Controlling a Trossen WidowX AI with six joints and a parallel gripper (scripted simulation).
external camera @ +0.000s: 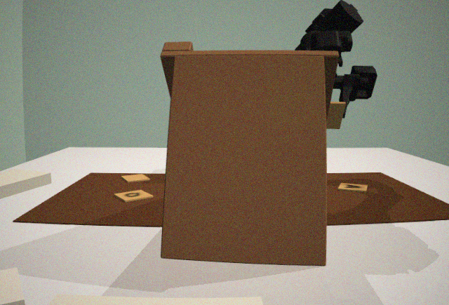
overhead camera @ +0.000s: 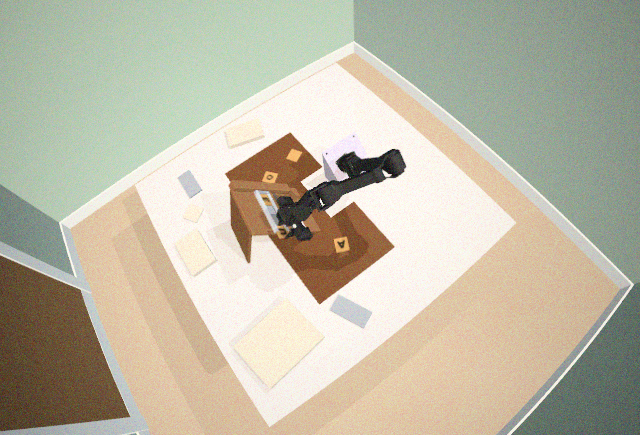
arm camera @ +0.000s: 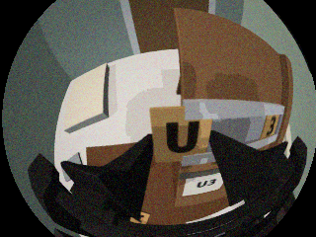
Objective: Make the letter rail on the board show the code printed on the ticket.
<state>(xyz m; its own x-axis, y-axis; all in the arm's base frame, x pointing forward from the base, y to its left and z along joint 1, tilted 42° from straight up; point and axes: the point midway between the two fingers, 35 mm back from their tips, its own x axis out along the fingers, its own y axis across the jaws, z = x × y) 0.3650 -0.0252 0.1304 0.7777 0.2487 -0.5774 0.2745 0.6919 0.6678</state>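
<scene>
Right now my gripper tip is 8 cm past the white ticket, 3 cm to the left of it and 8 cm above it. Also, from my gripper tip: brown mat 20 cm behind, 9 cm to the right, 17 cm below.
</scene>
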